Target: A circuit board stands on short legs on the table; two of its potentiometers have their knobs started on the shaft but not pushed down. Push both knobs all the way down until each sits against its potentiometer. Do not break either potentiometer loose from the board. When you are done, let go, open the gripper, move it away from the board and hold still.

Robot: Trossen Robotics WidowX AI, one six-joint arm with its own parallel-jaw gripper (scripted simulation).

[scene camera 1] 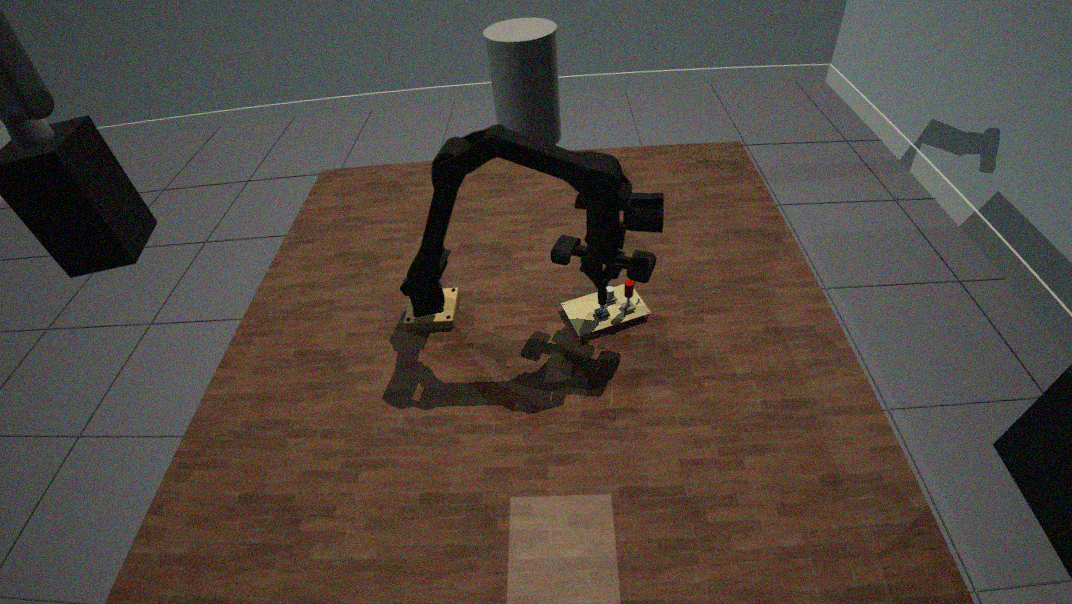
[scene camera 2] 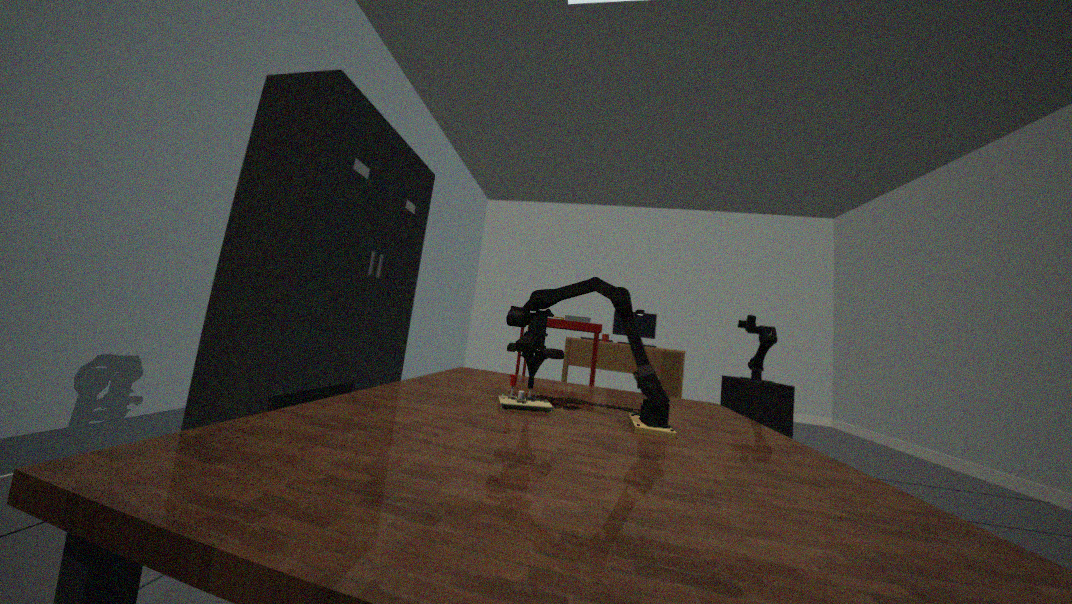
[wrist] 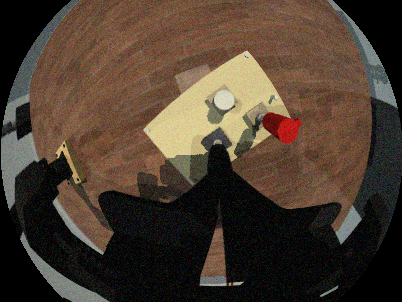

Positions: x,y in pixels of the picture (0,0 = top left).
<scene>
my gripper: scene camera 1 602,290; scene camera 2; wrist
same spot on my gripper: (wrist: 157,244) = (scene camera 2: 537,356)
</scene>
